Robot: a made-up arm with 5 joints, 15 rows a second.
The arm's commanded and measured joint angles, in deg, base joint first. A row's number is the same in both.
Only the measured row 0 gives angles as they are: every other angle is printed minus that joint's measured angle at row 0.
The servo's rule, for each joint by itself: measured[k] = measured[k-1] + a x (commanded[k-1-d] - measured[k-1]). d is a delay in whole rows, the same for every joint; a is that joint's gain. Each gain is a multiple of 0.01, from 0.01 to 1. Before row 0 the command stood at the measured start. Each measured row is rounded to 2 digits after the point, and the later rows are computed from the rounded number. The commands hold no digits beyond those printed.
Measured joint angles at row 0:
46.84, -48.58, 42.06, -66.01, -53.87
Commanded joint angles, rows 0 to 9:
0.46, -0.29, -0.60, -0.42, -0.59
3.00, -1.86, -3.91, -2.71, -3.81
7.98, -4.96, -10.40, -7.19, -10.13
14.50, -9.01, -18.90, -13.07, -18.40
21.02, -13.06, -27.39, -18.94, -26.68
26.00, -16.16, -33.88, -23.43, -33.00
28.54, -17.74, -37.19, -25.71, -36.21
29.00, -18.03, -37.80, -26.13, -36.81
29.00, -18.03, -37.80, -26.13, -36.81
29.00, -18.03, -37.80, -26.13, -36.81
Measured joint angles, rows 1 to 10:
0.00, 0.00, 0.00, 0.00, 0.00
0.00, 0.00, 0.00, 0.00, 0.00
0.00, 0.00, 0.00, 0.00, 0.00
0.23, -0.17, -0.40, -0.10, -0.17
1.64, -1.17, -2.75, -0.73, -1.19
4.87, -3.41, -7.88, -2.28, -3.69
9.78, -6.71, -15.26, -4.87, -7.81
15.51, -10.46, -23.39, -8.25, -13.09
20.86, -13.82, -30.42, -11.89, -18.66
24.78, -16.13, -34.96, -15.21, -23.57
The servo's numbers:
d 3
a 0.51 0.59 0.67 0.24 0.28

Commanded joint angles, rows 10 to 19:
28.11, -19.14, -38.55, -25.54, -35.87
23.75, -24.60, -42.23, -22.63, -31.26
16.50, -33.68, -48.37, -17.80, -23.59
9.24, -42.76, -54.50, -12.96, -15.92
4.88, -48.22, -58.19, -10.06, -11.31
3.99, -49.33, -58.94, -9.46, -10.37
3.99, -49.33, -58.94, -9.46, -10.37
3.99, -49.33, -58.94, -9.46, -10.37
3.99, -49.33, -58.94, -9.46, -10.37
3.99, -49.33, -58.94, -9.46, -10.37
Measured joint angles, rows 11 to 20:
26.93, -17.25, -36.86, -17.83, -27.28
27.99, -17.71, -37.49, -19.82, -29.95
28.51, -17.90, -37.70, -21.33, -31.87
28.31, -18.63, -38.27, -22.34, -32.99
25.98, -22.15, -40.92, -22.41, -32.51
21.15, -28.95, -45.91, -21.30, -30.01
15.08, -37.10, -51.67, -19.30, -26.06
9.88, -43.66, -56.04, -17.08, -21.93
6.88, -47.01, -57.98, -15.25, -18.69
5.41, -48.38, -58.62, -13.86, -16.36

